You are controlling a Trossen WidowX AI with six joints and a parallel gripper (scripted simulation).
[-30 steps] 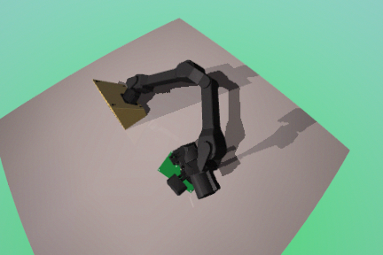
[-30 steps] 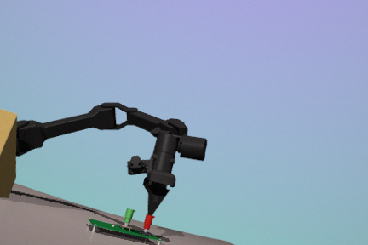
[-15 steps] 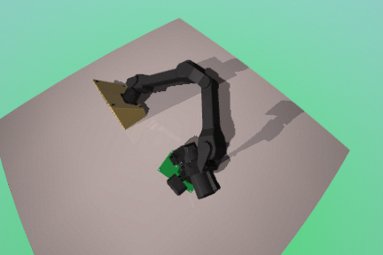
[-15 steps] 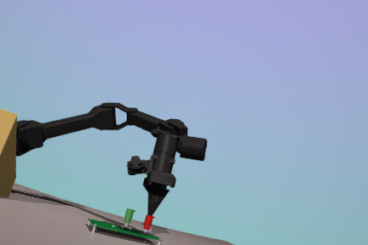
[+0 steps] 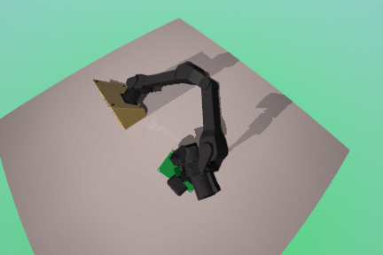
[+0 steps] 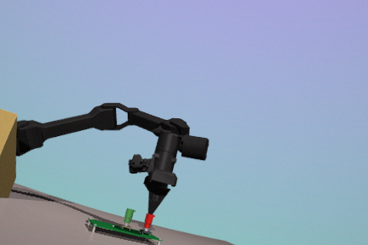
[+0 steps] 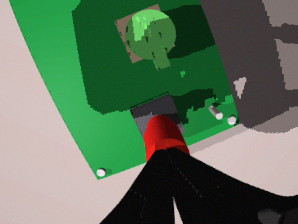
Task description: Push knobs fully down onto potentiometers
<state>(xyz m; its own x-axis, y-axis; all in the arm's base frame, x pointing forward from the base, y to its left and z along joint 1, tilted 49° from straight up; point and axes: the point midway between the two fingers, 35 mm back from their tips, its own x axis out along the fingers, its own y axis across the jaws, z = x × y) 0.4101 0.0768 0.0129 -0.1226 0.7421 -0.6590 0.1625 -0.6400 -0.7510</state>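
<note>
My gripper tip is 10 mm above the red knob. Round my gripper tip: green knob (50 mm behind, 20 mm below, 10 mm to the right).
</note>
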